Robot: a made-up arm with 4 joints. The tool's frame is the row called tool. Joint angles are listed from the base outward. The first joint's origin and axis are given. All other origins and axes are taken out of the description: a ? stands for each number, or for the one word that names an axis. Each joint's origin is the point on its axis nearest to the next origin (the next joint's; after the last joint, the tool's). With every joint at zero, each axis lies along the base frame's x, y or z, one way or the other. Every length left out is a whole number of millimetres.
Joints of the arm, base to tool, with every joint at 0 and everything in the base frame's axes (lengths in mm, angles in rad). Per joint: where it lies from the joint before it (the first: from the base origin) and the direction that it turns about. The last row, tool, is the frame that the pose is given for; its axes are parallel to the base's.
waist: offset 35 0 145 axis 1 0 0
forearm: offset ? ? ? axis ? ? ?
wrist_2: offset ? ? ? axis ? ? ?
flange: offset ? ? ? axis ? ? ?
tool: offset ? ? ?
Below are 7 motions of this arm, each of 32 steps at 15 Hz.
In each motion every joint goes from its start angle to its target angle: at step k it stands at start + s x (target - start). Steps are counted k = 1, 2, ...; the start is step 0. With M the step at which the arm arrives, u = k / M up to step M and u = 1 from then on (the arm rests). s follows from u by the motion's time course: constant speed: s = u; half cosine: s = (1 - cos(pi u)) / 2; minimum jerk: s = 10 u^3 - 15 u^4 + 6 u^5.
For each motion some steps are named. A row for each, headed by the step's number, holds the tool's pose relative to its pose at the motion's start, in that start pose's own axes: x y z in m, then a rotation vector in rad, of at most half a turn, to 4 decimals.
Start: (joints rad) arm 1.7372 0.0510 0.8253 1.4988
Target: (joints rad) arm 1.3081 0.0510 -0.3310 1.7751
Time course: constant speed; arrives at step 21
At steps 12, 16, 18, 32:
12: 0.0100 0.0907 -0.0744 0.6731 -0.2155 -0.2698
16: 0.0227 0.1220 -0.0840 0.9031 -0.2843 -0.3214
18: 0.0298 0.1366 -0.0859 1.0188 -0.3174 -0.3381
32: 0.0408 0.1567 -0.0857 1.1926 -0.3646 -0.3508

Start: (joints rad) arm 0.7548 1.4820 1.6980 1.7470
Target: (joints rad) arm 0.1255 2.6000 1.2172 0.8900
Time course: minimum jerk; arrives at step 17
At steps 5, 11, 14, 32:
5: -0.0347 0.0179 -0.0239 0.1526 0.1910 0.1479
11: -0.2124 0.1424 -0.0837 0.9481 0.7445 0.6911
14: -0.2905 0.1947 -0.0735 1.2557 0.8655 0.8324
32: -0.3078 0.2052 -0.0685 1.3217 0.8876 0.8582

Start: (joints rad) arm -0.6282 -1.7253 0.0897 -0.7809
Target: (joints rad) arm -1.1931 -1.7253 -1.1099 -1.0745
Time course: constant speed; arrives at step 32
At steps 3, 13, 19, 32:
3: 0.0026 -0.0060 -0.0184 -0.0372 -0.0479 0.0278
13: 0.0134 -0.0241 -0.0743 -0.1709 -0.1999 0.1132
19: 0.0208 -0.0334 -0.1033 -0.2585 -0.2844 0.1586
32: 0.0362 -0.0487 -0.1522 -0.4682 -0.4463 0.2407

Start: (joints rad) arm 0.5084 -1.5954 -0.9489 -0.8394
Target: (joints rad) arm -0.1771 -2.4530 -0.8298 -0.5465
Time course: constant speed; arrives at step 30
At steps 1, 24, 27, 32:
1: -0.0019 -0.0063 -0.0086 0.0358 0.0004 0.0062
24: -0.0614 0.0077 -0.2489 0.8918 0.0290 0.0400
27: -0.0724 0.0335 -0.2772 1.0053 0.0334 0.0306
32: -0.0841 0.0645 -0.3026 1.1186 0.0374 0.0185

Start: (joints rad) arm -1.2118 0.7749 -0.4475 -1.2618
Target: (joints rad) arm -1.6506 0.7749 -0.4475 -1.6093
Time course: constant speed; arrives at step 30
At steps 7, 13, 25, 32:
7: 0.0009 -0.0188 -0.0059 -0.0866 0.0446 0.1127
13: 0.0033 -0.0347 -0.0088 -0.1580 0.0885 0.2090
25: 0.0130 -0.0642 -0.0101 -0.2927 0.1917 0.3997
32: 0.0188 -0.0752 -0.0093 -0.3454 0.2408 0.4781

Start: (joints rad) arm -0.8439 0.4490 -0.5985 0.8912
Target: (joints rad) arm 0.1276 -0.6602 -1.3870 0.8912
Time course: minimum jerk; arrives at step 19
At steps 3, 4, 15, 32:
3: 0.0106 0.0021 -0.0022 0.0352 0.0250 0.0123
4: 0.0224 0.0049 -0.0058 0.0777 0.0541 0.0251
15: 0.1011 0.2648 -0.1706 1.3863 0.6275 -0.2366
32: 0.0989 0.2987 -0.1710 1.4946 0.6537 -0.3023

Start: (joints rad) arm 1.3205 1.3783 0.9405 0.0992
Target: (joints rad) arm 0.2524 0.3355 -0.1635 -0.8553
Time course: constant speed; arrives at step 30
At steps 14, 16, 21, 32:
14: 0.3584 -0.1779 0.0105 -0.6047 -0.9080 0.6440
16: 0.4002 -0.1914 0.0497 -0.7335 -1.0073 0.7284
21: 0.4726 -0.2026 0.1746 -1.1002 -1.2074 0.9230
32: 0.4717 -0.1285 0.4201 -1.9032 -1.3385 1.1900

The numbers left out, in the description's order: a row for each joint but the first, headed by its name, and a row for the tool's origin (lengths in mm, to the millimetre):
forearm: xyz 0 266 -17, axis 0 0 -1
wrist_2: xyz -170 -312 0, axis 0 1 0
flange: xyz -55 0 -22, axis 0 0 -1
tool: xyz -193 -48 0

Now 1 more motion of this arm.
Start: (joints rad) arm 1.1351 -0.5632 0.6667 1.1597
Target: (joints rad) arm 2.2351 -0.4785 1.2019 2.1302
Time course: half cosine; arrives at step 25
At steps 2, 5, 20, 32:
2: -0.0003 0.0022 0.0005 0.0056 0.0110 -0.0072
5: -0.0015 0.0132 0.0033 0.0306 0.0672 -0.0420
20: 0.0076 0.1063 0.0485 0.0282 0.5707 -0.2246
32: 0.0082 0.1157 0.0527 0.0070 0.6099 -0.2274

